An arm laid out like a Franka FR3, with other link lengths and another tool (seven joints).
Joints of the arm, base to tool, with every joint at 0 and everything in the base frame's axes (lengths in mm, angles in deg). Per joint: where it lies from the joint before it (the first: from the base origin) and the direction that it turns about. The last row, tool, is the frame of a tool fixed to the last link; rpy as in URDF.
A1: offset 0 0 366.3 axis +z
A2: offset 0 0 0 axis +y
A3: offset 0 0 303.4 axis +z
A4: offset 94 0 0 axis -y
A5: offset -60.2 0 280.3 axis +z
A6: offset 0 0 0 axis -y
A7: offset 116.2 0 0 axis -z
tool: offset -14 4 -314.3 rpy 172.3 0 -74.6
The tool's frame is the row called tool.
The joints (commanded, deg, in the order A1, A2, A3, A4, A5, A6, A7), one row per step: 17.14, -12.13, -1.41, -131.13, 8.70, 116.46, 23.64; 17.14, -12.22, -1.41, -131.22, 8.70, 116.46, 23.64; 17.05, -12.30, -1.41, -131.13, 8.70, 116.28, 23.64; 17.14, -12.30, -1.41, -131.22, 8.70, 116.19, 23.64; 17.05, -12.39, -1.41, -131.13, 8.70, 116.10, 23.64; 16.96, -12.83, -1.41, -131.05, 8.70, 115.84, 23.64; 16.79, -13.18, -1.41, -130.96, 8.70, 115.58, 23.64; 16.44, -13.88, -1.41, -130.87, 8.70, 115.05, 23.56; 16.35, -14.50, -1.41, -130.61, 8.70, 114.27, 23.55; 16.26, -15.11, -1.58, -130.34, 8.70, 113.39, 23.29; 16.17, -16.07, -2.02, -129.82, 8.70, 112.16, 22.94; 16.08, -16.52, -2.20, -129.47, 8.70, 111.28, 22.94; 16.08, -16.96, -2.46, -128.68, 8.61, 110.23, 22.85; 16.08, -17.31, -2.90, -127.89, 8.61, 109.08, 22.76; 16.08, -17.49, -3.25, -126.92, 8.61, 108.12, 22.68; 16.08, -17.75, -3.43, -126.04, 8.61, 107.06, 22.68
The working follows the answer.
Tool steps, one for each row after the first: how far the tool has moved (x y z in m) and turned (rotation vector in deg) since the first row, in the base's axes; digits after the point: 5 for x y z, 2 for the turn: -0.00048, -0.00013, 0.00005, 0.00, 0.00, 0.00; -0.00052, -0.00067, 0.00090, 0.01, 0.01, -0.07; -0.00186, -0.00034, 0.00018, -0.03, 0.19, 0.04; -0.00139, -0.00079, 0.00124, 0.01, 0.10, -0.04; -0.00148, -0.00128, 0.00438, 0.10, -0.14, -0.09; -0.00142, -0.00230, 0.00697, 0.18, -0.31, -0.23; -0.00200, -0.00460, 0.01151, 0.31, -0.57, -0.43; -0.00366, -0.00519, 0.01620, 0.40, -0.66, -0.40; -0.00551, -0.00691, 0.02072, 0.53, -0.67, -0.27; -0.00685, -0.01003, 0.02871, 0.84, -0.91, -0.27; -0.00848, -0.01169, 0.03265, 0.94, -0.82, -0.40; -0.00838, -0.01318, 0.03909, 1.05, -1.00, -0.38; -0.00868, -0.01546, 0.04487, 1.26, -0.96, -0.55; -0.00727, -0.01693, 0.05102, 1.47, -1.13, -0.67; -0.00737, -0.01761, 0.05692, 1.60, -1.19, -0.69
Tool pose at each row, in the base's axes (x y z in m, rotation vector in deg; rounded; the steps above come from the unrounded poses): 0.36831, 0.15079, 0.28459, 128.27, -119.67, -20.55; 0.36783, 0.15067, 0.28464, 128.27, -119.67, -20.55; 0.36778, 0.15013, 0.28549, 128.20, -119.74, -20.58; 0.36645, 0.15045, 0.28477, 128.17, -119.52, -20.71; 0.36691, 0.15000, 0.28583, 128.17, -119.67, -20.66; 0.36683, 0.14952, 0.28897, 128.33, -119.88, -20.52; 0.36688, 0.14849, 0.29156, 128.35, -120.15, -20.44; 0.36630, 0.14619, 0.29610, 128.39, -120.54, -20.33; 0.36464, 0.14561, 0.30079, 128.53, -120.58, -20.34; 0.36279, 0.14388, 0.30531, 128.73, -120.47, -20.47; 0.36146, 0.14076, 0.31330, 129.06, -120.67, -20.56; 0.35983, 0.13910, 0.31724, 128.92, -120.82, -20.77; 0.35993, 0.13762, 0.32368, 129.13, -120.91, -20.72; 0.35962, 0.13534, 0.32946, 129.05, -121.15, -21.00; 0.36104, 0.13387, 0.33561, 129.16, -121.44, -21.06; 0.36093, 0.13319, 0.34151, 129.25, -121.53, -21.16

